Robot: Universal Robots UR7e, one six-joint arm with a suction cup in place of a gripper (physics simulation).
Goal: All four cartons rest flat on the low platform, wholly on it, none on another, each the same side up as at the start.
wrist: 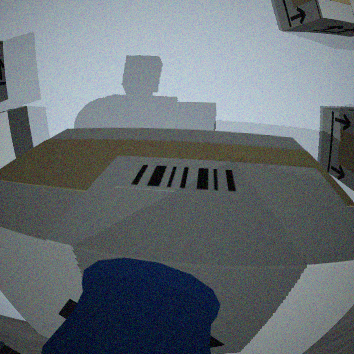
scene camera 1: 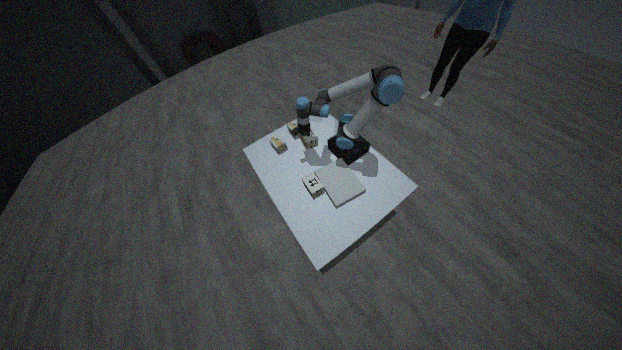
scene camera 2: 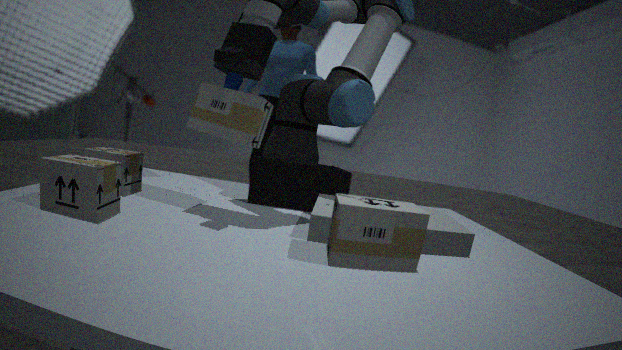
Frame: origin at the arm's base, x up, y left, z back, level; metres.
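Seen in the pictures: end effector, tool point: (wrist: 153, 265) (scene camera 2: 228, 96); arm's base, origin of the base link: (scene camera 2: 289, 160).
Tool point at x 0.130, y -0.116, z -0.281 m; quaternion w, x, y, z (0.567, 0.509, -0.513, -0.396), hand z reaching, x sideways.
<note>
Offsets run from my tool point to a thing's top centre. Level surfaces: height alone.
My suction gripper (scene camera 1: 305, 133) (scene camera 2: 233, 81) (wrist: 145, 305) is on a carton {dx +0.024, dy +0.003, dz +0.027 m} (scene camera 1: 310, 142) (scene camera 2: 230, 116) (wrist: 200, 220), held in the air and tilted in scene camera 2, with a barcode and a tan band on its side. A second carton {dx -0.143, dy -0.232, dz -0.170 m} (scene camera 1: 278, 144) (scene camera 2: 75, 187) (wrist: 327, 15) stands on the table at the far left of scene camera 2, arrows up. A third carton {dx -0.143, dy -0.303, dz +0.037 m} (scene camera 1: 292, 128) (scene camera 2: 132, 171) (wrist: 339, 145) stands behind it. A fourth carton {dx -0.143, dy +0.293, dz -0.123 m} (scene camera 1: 313, 185) (scene camera 2: 380, 245), arrows on its top face, rests on the table beside the low platform {dx -0.189, dy +0.356, dz +0.053 m} (scene camera 1: 345, 187) (scene camera 2: 447, 243).
The robot's black base (scene camera 1: 348, 149) (scene camera 2: 282, 182) stands on the white table {dx -0.237 m} (scene camera 1: 320, 235) (scene camera 2: 225, 290), behind the platform in scene camera 2. A person (scene camera 1: 462, 45) (scene camera 2: 287, 65) stands on the floor beyond the table. A large pale panel hangs at the upper left of scene camera 2.
</note>
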